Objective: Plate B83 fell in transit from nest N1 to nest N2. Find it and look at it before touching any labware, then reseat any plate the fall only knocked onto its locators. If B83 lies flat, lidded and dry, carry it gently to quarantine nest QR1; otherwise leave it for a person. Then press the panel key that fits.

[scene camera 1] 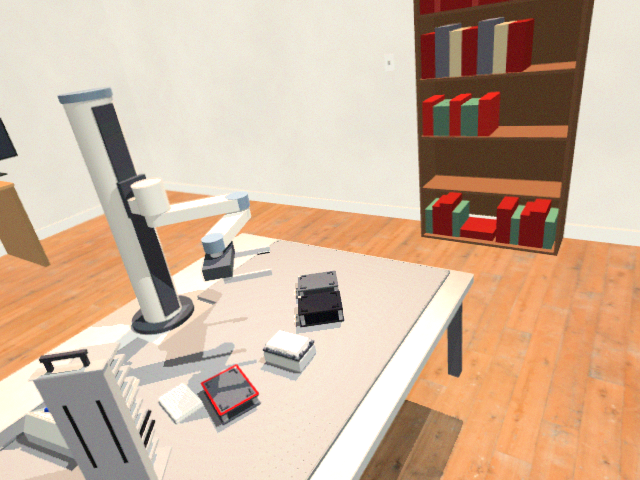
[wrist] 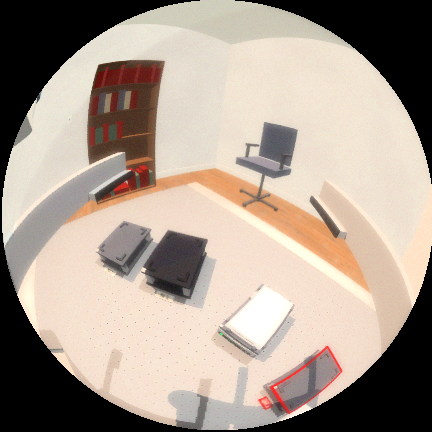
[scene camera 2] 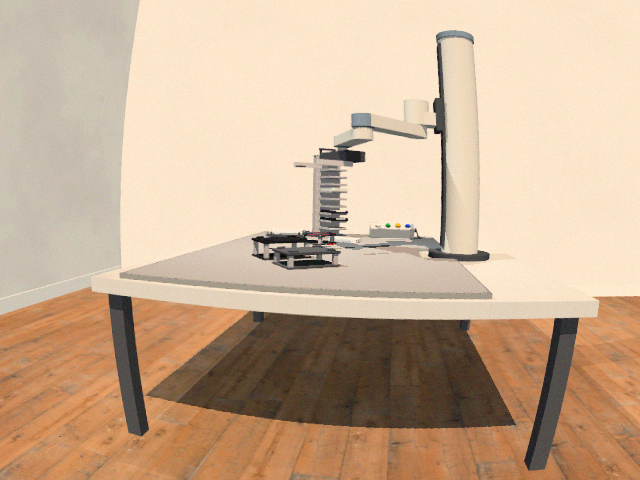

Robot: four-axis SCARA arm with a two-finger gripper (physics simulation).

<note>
My gripper carries nothing. Also in view: a white plate. Further things: a button box and a white shaker station.
My gripper shows as well in the wrist view and in scene camera 2.
</note>
